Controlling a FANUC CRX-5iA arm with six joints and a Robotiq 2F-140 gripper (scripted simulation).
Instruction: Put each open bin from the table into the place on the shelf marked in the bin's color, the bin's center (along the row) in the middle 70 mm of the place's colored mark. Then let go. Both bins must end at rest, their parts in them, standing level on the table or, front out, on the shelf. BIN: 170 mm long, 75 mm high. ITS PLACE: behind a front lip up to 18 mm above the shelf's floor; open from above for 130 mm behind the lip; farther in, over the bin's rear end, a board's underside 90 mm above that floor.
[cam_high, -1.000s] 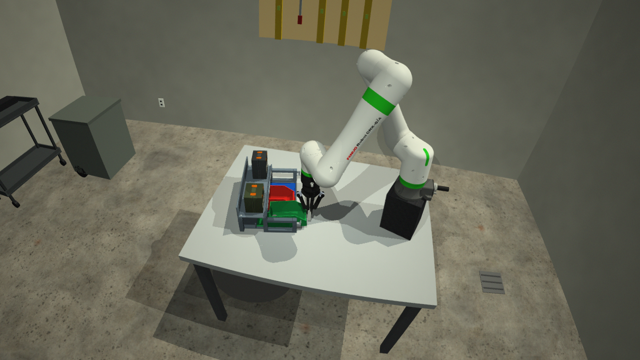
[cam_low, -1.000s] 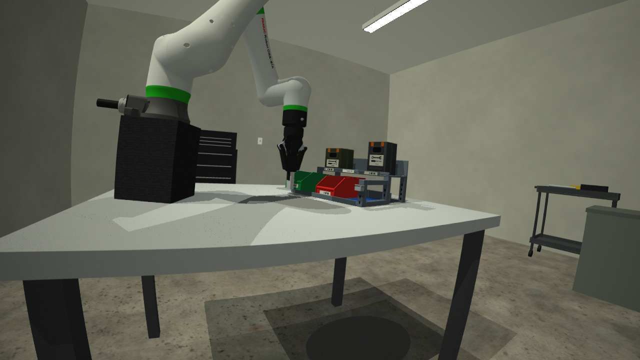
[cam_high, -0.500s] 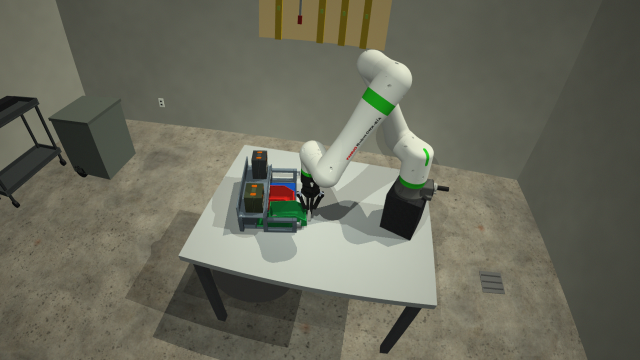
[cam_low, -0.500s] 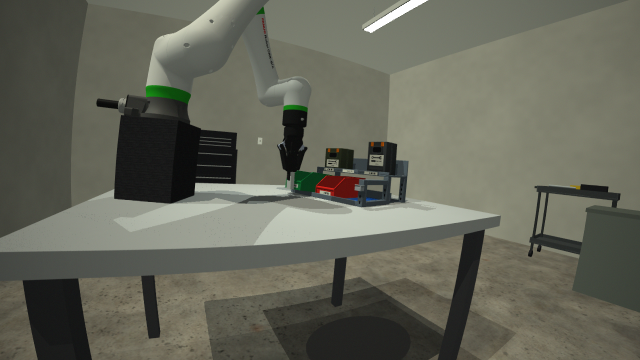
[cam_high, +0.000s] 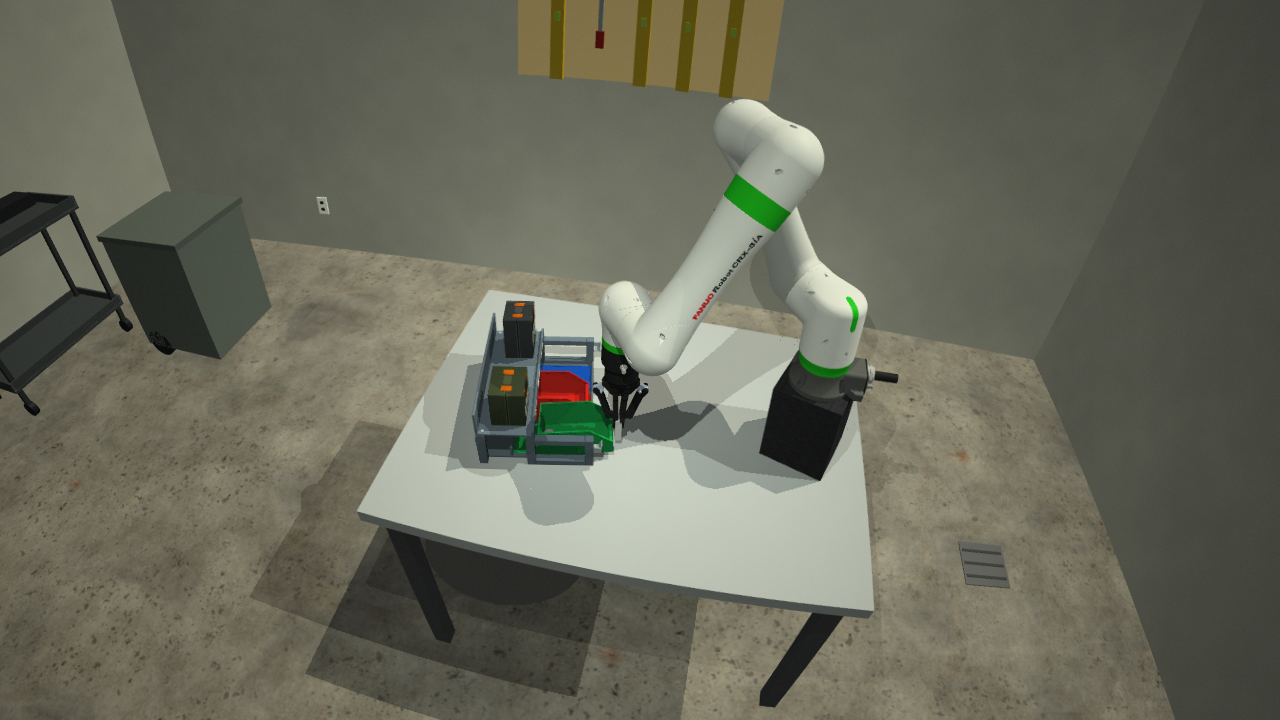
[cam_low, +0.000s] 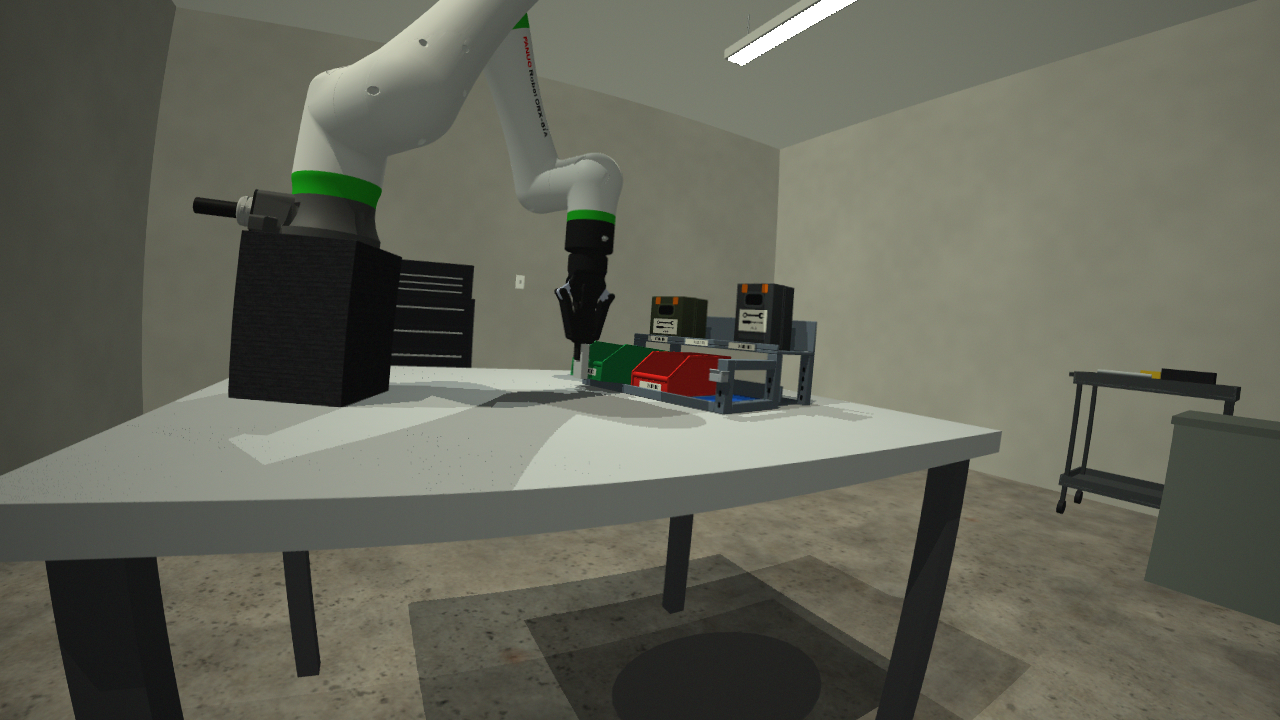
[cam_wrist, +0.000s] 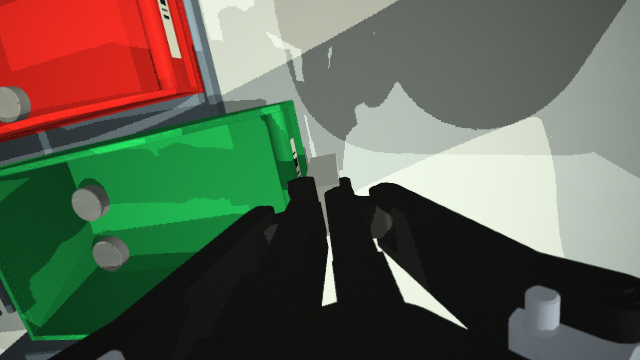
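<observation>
My hand is 10 cm short of the green bin and 3 cm to the right of it. Also, from my hand: red bin 18 cm ahead, 7 cm to the right, 1 cm below.
</observation>
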